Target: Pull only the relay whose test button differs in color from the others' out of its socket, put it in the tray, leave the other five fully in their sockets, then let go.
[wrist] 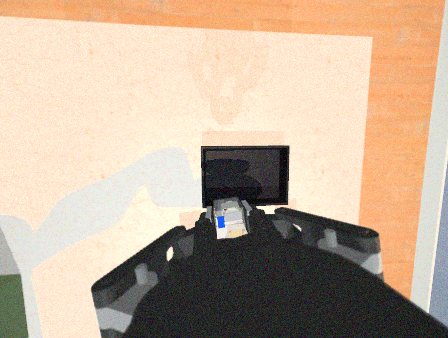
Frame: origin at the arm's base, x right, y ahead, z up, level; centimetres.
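Seen in the pictures: gripper, fingertip midpoint: (pixel 227 212).
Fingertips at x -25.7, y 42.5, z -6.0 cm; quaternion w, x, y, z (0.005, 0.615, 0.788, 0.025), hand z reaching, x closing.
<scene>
Offsets run from my fingertips to a thing's middle. "*": to the spot under its first point. Level surfaces: height alone.
My gripper (pixel 227 212) is shut on a clear-cased relay @(dy -0.1, dx -0.2, dz +0.6 cm) (pixel 232 216) with a blue test button. The relay sits between the fingertips, just below the tray's near edge in the view, and appears held above the table. The black rectangular tray @(* dy -3.2, dx -2.0, dz -12.6 cm) (pixel 204 175) lies beyond the fingertips, near the middle of the view, with a dark shadow across its inside. The sockets and the other five relays do not show in this view; the gripper body hides the lower middle of it.
A pale mat @(dz -15.2 cm) (pixel 125 90) lies under the tray on an orange wooden table (pixel 400 125). A light table edge (pixel 432 165) runs down the right side. A dark green object (pixel 12 305) shows partly at the lower left. A grey shadow crosses the mat at the left.
</scene>
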